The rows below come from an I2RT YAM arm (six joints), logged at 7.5 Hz.
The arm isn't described. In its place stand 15 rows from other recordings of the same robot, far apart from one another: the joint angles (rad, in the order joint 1, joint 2, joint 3, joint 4, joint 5, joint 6), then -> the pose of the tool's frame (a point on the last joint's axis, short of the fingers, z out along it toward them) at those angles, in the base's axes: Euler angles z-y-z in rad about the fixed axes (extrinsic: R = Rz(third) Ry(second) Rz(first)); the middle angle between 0 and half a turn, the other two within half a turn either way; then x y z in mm.
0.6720, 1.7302, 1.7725, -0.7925, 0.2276, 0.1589 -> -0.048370, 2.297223, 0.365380, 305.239, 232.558, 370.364
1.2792, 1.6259, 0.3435, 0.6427, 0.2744, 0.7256 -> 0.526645, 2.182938, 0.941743, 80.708, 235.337, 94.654
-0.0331, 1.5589, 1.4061, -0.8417, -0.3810, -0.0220 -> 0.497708, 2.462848, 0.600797, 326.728, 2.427, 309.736
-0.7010, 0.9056, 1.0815, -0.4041, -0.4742, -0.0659 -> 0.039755, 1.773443, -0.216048, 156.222, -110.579, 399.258
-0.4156, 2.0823, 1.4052, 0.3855, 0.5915, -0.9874 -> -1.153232, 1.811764, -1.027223, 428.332, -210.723, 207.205
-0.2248, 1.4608, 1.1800, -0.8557, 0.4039, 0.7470 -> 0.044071, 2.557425, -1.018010, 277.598, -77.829, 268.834
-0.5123, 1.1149, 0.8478, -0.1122, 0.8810, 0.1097 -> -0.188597, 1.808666, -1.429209, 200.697, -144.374, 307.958
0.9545, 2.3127, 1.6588, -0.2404, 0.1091, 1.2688 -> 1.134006, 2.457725, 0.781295, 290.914, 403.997, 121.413
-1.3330, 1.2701, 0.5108, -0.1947, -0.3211, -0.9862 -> -0.567431, 2.455998, -0.811144, 63.487, -214.231, 152.594
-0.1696, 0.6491, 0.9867, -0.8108, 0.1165, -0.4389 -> -0.498343, 2.040529, -0.300328, 115.931, -24.051, 361.006
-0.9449, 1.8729, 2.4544, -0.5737, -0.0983, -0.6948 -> -0.695566, 1.563034, -0.846597, 225.296, -305.714, 551.109
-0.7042, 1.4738, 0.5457, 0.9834, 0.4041, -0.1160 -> -0.094238, 1.519954, -1.108853, 216.431, -202.223, 222.003
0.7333, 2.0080, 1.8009, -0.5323, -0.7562, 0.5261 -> 1.085255, 2.083101, 1.639602, 323.701, 324.494, 293.695
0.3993, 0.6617, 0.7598, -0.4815, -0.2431, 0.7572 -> 0.853991, 1.942364, 0.660606, 135.175, 66.341, 318.819
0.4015, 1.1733, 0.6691, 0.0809, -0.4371, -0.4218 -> -0.233345, 1.952123, 0.875077, 231.755, 114.767, 247.445
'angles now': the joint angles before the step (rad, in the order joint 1, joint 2, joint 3, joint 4, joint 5, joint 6). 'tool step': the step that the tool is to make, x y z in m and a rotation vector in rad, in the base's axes. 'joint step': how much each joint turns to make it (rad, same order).
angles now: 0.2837 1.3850 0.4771 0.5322 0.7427 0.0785
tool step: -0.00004 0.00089 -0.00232 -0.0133 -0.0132 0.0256
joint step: 0.0016 0.0127 -0.0161 0.0593 -0.0166 -0.0322
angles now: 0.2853 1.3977 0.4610 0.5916 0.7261 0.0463
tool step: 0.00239 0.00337 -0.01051 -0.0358 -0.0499 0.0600
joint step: 0.0058 0.0768 -0.0418 0.2096 -0.0375 -0.0820
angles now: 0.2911 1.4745 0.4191 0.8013 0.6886 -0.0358
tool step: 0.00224 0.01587 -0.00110 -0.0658 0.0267 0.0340
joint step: 0.0571 0.0312 0.0234 0.0015 0.0361 -0.0610
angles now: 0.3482 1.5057 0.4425 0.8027 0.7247 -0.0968
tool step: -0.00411 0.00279 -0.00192 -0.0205 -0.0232 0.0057
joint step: 0.0167 0.0099 -0.0239 0.0699 0.0172 -0.0321
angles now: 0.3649 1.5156 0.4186 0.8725 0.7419 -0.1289
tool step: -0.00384 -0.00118 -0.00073 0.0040 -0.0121 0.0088
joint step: 0.0002 -0.0082 -0.0205 0.0273 -0.0083 -0.0033
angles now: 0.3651 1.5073 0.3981 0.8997 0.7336 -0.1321
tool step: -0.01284 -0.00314 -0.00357 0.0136 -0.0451 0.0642
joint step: -0.0002 -0.0168 -0.0735 0.1163 -0.0628 -0.0195
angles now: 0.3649 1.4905 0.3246 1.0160 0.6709 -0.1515
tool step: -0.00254 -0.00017 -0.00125 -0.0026 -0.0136 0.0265
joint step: 0.0002 0.0047 -0.0175 0.0424 -0.0251 -0.0138
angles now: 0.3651 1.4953 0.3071 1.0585 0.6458 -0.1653
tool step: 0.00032 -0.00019 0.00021 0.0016 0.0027 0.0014
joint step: -0.0015 -0.0024 0.0019 -0.0077 -0.0032 0.0026
